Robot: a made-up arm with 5 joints.
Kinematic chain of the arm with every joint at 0, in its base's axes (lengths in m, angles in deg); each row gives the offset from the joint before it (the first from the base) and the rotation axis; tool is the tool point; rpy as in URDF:
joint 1: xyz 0.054 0 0.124 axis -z
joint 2: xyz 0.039 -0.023 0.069 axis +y
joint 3: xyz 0.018 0 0.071 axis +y
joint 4: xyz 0.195 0 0.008 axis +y
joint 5: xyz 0.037 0.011 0 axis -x
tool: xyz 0 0 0 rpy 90 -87.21 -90
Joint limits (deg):
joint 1: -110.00..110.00
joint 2: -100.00..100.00
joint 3: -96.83..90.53
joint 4: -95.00..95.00
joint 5: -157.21..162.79
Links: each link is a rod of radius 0.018 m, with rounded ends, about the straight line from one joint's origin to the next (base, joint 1, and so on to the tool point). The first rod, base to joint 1, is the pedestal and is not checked.
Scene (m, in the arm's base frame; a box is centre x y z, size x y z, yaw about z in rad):
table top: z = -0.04
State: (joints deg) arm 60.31 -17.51 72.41 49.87 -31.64
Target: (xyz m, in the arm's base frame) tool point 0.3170 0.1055 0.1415
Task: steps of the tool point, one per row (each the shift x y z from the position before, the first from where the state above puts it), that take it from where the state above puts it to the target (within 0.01 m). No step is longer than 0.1 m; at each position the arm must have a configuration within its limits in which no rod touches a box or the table.
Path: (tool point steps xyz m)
1: 0.0483 -0.0002 0.0089
2: 0.0502 0.0171 0.0098
3: 0.0462 0.0347 0.0107
4: 0.0360 0.0510 0.0116
5: 0.0204 0.0634 0.0122
6: 0.0010 0.0706 0.0129

